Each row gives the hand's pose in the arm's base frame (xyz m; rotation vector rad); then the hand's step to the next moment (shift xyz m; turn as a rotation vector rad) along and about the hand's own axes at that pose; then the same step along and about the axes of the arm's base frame.
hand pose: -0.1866 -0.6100 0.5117 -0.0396 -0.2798 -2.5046
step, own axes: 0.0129 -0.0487 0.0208 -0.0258 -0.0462 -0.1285
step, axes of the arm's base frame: -0.0396 0.0354 0.0122 -0.0012 0.0245 -0.1368
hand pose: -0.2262 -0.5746 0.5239 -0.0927 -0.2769 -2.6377
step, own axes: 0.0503 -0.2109 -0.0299 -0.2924 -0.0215 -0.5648
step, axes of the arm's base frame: -0.1445 0.1526 -0.0612 0.2382 0.0332 -0.5892
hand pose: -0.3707 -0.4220 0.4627 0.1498 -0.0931 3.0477
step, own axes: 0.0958 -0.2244 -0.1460 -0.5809 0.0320 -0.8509
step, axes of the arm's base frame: -0.0883 0.2408 -0.1227 0.4920 -0.0261 -0.9054
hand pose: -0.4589 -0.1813 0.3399 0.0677 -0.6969 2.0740
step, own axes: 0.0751 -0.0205 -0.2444 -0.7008 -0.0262 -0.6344
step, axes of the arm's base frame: 0.0248 0.1880 -0.1727 0.5610 -0.2009 -0.7343
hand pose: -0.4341 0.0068 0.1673 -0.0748 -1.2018 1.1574
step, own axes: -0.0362 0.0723 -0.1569 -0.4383 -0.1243 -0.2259
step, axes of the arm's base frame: 0.0739 0.0867 -0.1348 0.2933 -0.2624 -0.3220
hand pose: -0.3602 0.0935 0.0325 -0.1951 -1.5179 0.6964
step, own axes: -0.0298 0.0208 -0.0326 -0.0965 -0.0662 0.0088
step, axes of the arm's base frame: 0.0277 0.0106 -0.0388 0.0204 -0.1062 -0.0456
